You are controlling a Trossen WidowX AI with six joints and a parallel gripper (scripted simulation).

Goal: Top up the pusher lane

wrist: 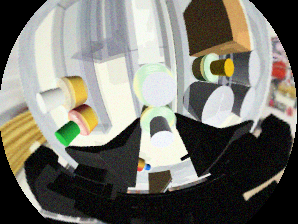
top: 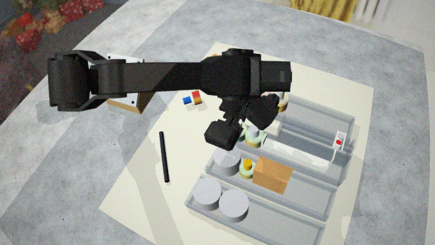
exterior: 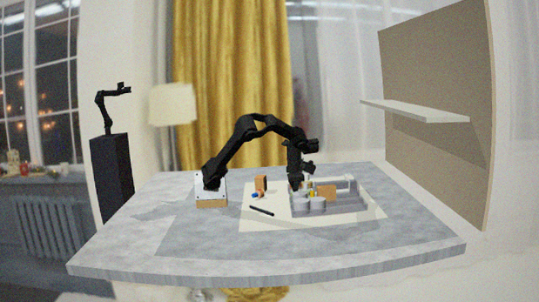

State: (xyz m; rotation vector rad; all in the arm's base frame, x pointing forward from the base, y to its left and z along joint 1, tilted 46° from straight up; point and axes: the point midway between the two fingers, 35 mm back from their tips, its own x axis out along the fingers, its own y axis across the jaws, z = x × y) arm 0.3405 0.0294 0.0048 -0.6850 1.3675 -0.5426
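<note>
Right now my gripper tip is 12 cm short of the orange box, 7 cm to the left of it and 1 cm below it. The rest, counted from my gripper tip: black rod: 14 cm behind, 13 cm to the right, 2 cm below; then sprung lane: 15 cm ahead, 3 cm to the left, 1 cm below; then white pusher plate: 15 cm ahead, 4 cm to the left, 2 cm above.
</note>
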